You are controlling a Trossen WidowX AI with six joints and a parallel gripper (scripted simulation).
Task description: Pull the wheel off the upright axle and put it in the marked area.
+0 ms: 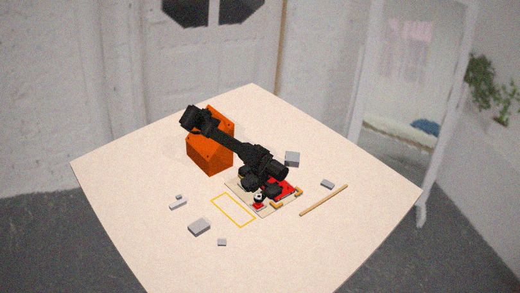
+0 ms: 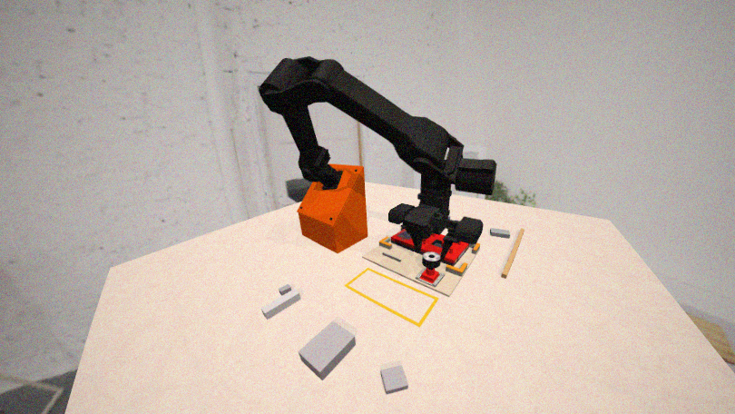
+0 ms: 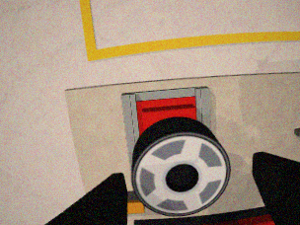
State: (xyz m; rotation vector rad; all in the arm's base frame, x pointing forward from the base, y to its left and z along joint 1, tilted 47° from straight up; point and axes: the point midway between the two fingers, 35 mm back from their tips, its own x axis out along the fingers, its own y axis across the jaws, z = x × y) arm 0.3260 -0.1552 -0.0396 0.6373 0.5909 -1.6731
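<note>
My gripper tip is 10 mm above the black wheel. Also, from my gripper tip: black axle 30 mm below; then wooden stick 230 mm to the left, 190 mm ahead, 60 mm below.
</note>
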